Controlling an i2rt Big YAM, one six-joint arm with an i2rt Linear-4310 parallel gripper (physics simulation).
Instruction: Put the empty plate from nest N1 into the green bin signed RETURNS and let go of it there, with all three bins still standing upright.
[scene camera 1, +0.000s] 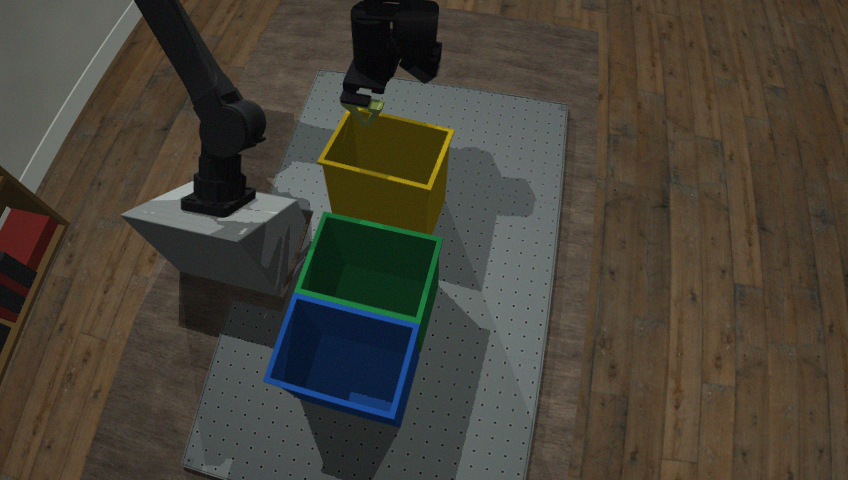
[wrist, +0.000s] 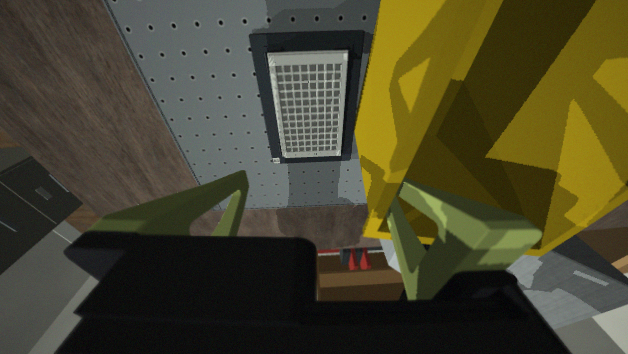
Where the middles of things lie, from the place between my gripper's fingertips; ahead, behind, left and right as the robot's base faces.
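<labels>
The white plate (wrist: 308, 87) has my gripper 130 mm above it now. Counted from my hand, the yellow bin (scene camera 1: 394, 172) is 50 mm ahead, 120 mm to the right and 50 mm below, while the green bin (scene camera 1: 391, 271) is 70 mm ahead, 300 mm to the right and 60 mm below. Going by their middles, the green bin is the farthest from my gripper of the things named here. And the dark nest (wrist: 305, 40) is 140 mm below my hand.
</labels>
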